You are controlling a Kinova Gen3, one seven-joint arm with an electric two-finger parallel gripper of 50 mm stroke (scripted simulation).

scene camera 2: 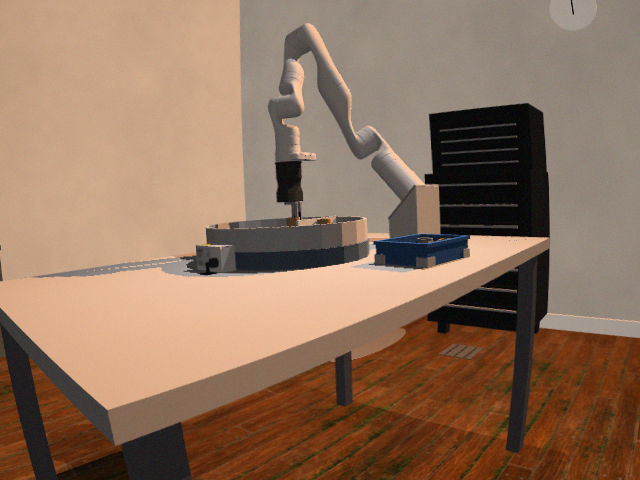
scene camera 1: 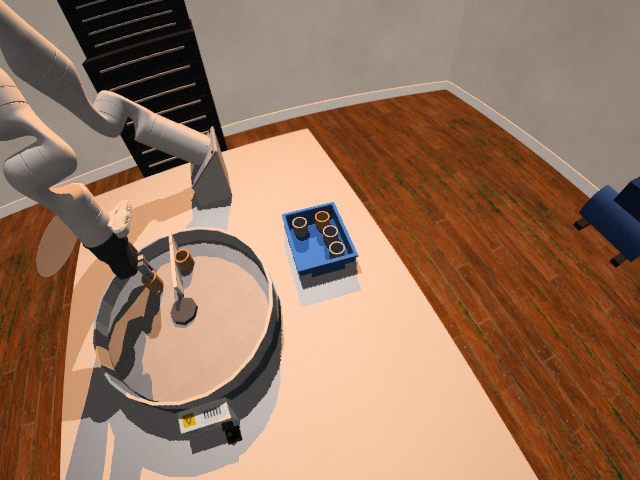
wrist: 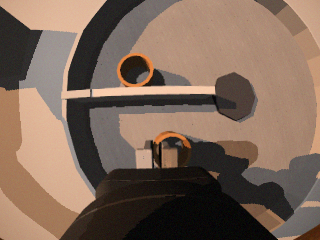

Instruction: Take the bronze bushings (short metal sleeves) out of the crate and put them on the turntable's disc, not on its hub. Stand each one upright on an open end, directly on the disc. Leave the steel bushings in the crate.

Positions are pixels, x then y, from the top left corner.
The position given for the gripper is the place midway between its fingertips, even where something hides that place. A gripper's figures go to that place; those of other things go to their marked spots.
Labels:
The gripper [scene camera 1: 152, 276] is 0.77 m from the lens. A blue crate [scene camera 1: 311, 255]: 0.76 m from the lens.

